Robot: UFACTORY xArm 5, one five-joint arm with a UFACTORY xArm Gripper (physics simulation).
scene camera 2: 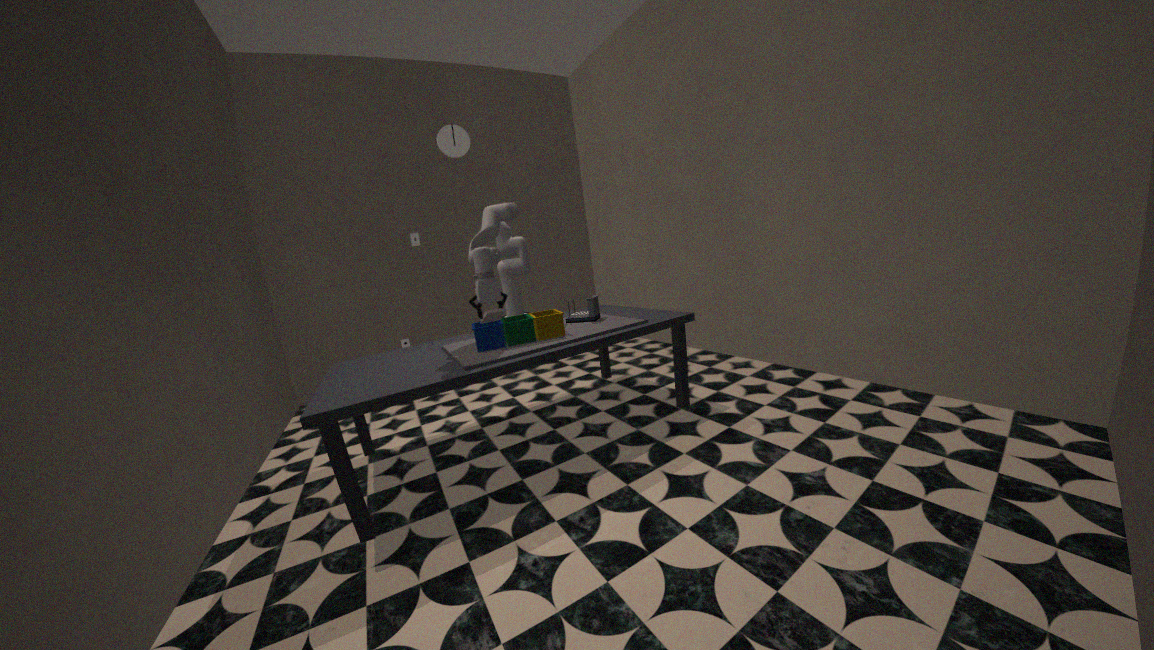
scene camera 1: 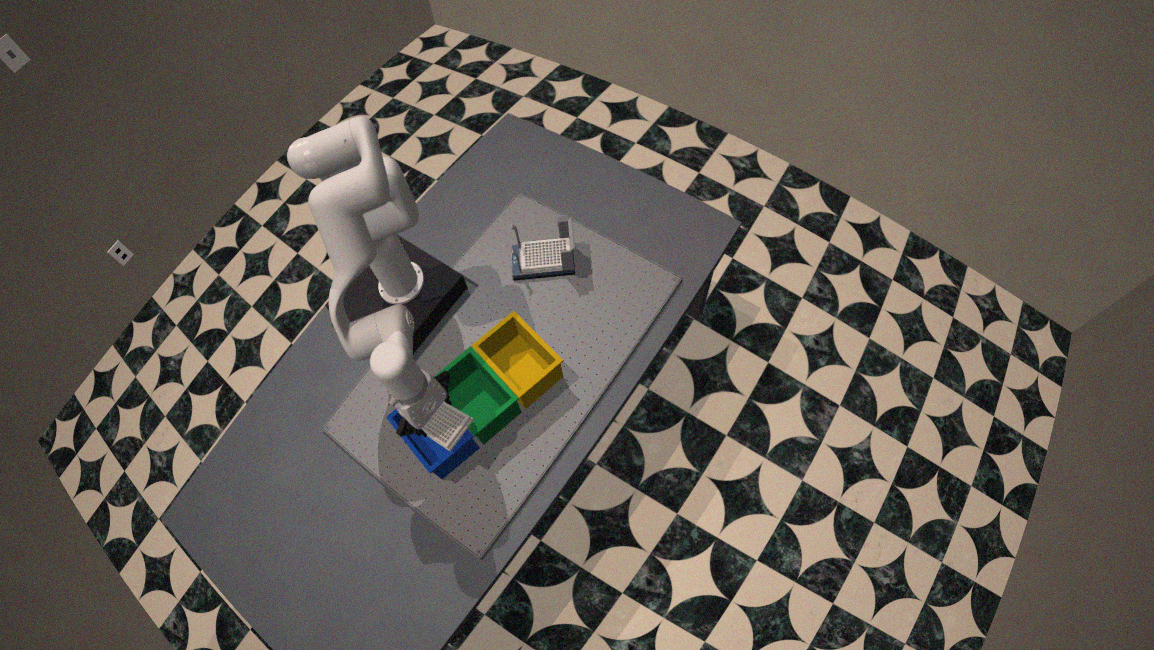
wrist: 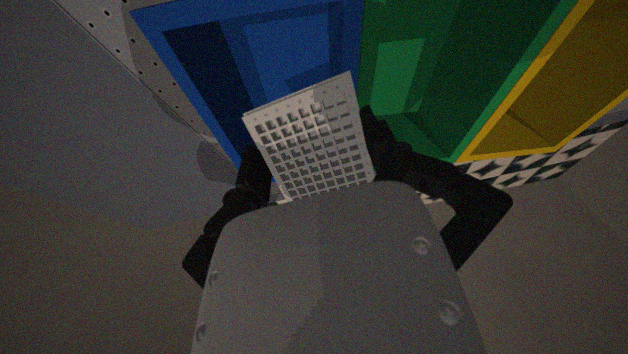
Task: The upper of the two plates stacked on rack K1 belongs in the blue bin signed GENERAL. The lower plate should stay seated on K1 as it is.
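Places are measured from the arm's base along level axes (x up, y right, z ahead), in millimetres.
Where they show: gripper, fingertip midpoint: [scene camera 2: 491, 317] [scene camera 1: 433, 417] [wrist: 309, 140]; arm's base at its link origin: [scene camera 1: 401, 283].
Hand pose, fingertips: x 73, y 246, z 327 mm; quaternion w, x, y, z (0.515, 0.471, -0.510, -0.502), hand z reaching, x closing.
Note:
Each offset is from my fingertips to the centre of the thing. Level surfaces: height alone.
My gripper [scene camera 1: 428, 409] [scene camera 2: 491, 312] [wrist: 309, 140] is shut on the upper plate {dy +1, dx +8, dz +27 mm} [scene camera 1: 452, 427] [scene camera 2: 493, 316] [wrist: 315, 135], a white plate with a grid of wells, held by its two long sides. The plate is above the blue bin [scene camera 1: 440, 465] [scene camera 2: 489, 335] [wrist: 290, 45], close over its rim in scene camera 2, with its right edge near the green bin's wall in the wrist view. The GENERAL sign does not show. The lower plate {dy -509, dx -92, dz -51 mm} [scene camera 1: 545, 254] [scene camera 2: 579, 314] sits on rack K1 {dy -505, dx -64, dz -57 mm} [scene camera 1: 545, 275] [scene camera 2: 593, 306], which has upright posts.
The green bin {dy -102, dx -74, dz +27 mm} [scene camera 1: 476, 395] [scene camera 2: 519, 330] [wrist: 450, 75] adjoins the blue one, and the yellow bin [scene camera 1: 516, 359] [scene camera 2: 549, 325] [wrist: 550, 100] follows it. All stand on a perforated board {dx -125 mm} [scene camera 1: 613, 298]. The arm's black base block [scene camera 1: 448, 306] is behind them.

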